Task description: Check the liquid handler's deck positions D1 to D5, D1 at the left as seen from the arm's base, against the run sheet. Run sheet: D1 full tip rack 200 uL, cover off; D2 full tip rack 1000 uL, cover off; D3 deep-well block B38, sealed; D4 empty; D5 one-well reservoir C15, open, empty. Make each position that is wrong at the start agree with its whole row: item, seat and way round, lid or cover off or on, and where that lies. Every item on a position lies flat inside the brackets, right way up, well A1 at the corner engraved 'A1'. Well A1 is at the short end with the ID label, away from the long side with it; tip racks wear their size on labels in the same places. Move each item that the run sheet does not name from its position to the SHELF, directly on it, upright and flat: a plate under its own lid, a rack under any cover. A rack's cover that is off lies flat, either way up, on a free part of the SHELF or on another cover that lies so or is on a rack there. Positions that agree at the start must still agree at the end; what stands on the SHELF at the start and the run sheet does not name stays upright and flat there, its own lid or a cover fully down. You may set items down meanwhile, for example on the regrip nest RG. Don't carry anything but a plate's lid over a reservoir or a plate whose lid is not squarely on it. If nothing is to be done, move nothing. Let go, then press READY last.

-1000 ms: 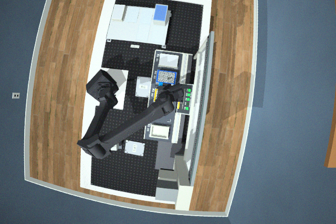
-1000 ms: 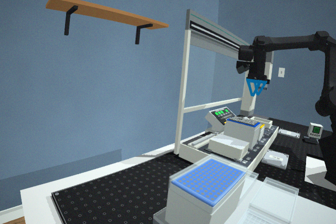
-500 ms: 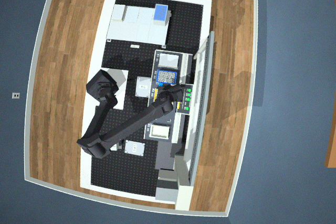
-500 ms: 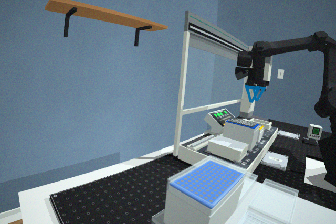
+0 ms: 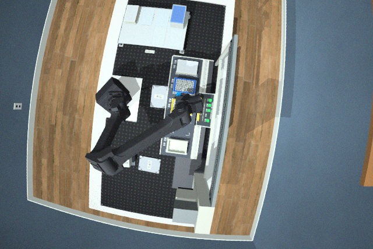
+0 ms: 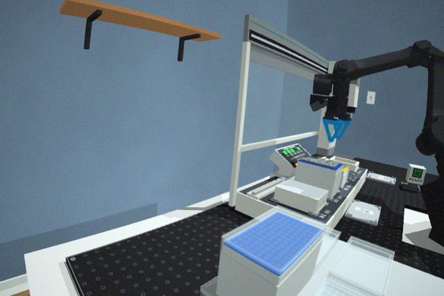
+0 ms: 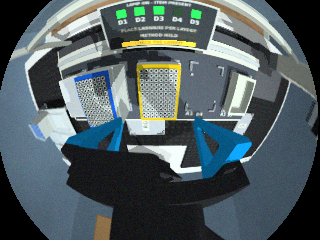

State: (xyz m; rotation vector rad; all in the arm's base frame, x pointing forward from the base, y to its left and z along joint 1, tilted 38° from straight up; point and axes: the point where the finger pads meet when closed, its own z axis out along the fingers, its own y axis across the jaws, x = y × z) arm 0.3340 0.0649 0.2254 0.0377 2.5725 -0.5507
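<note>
Right now my hand is 110 mm above the yellow-rimmed tip rack, 10 mm to the left of it and 10 mm past it. Round my hand: regrip nest (210 mm below, 150 mm behind, 70 mm to the left); then blue-rimmed tip rack (120 mm to the left, 90 mm below, 10 mm ahead); then white deep-well block (240 mm to the left, 140 mm below, 40 mm ahead).
</note>
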